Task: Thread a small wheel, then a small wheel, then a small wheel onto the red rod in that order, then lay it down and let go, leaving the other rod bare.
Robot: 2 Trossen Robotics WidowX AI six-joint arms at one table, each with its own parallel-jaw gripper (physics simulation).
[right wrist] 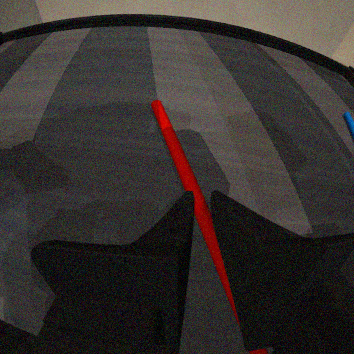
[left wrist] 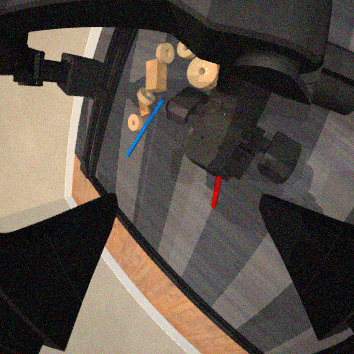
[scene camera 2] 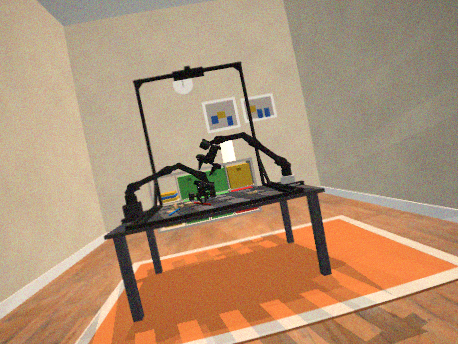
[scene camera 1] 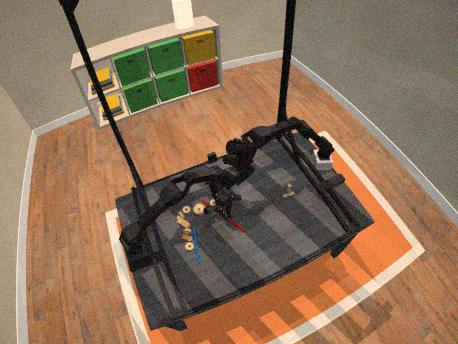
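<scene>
The red rod lies slanting along the table. No wheel shows on its visible stretches. My right gripper is low over it, its fingertips nearly together and shut on it; the stretch behind them is partly hidden. The blue rod lies bare. Small pale wooden wheels lie loose: one beside the blue rod, another beyond a block. My left gripper is open and empty, high above the table.
A large wooden wheel lies near the red rod's upper end. Wooden blocks lie left of it. More small wooden pieces lie at the right of scene camera 1. The left gripper hangs above the right arm.
</scene>
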